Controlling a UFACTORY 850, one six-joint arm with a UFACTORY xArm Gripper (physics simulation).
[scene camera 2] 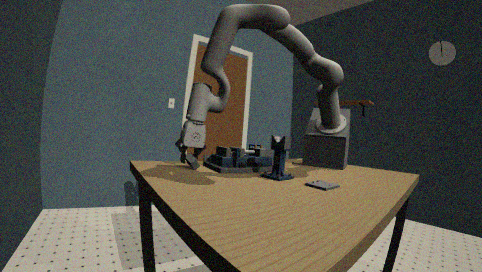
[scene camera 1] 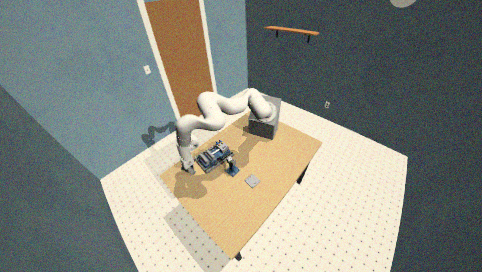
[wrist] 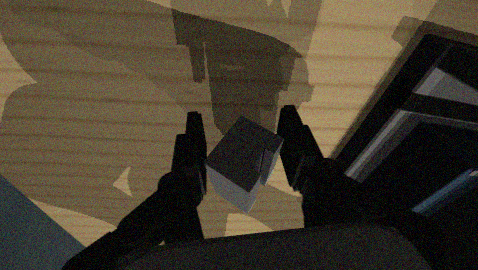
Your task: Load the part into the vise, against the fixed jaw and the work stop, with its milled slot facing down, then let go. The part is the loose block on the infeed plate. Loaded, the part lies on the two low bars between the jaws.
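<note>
The part, a grey block [scene camera 1: 191,170] [scene camera 2: 192,161] [wrist: 244,152], is held cornerwise and tilted between the fingers, low over the table beside the vise. A notch shows at its right edge in the wrist view; the frames do not show clearly whether this is the milled slot. My gripper [scene camera 1: 187,168] [scene camera 2: 190,155] [wrist: 241,125] is shut on the part. Whether the part touches the table is unclear. The blue and grey vise [scene camera 1: 212,156] [scene camera 2: 232,161] [wrist: 435,150] stands to the right of the gripper in all views. Its low bars are hard to make out.
A blue stand with a V-shaped top [scene camera 1: 232,170] [scene camera 2: 278,159] stands beside the vise. A flat grey plate [scene camera 1: 252,181] [scene camera 2: 322,185] lies farther right on the wooden table [scene camera 1: 225,210] [scene camera 2: 260,215]. The table's edge is close to the gripper's left.
</note>
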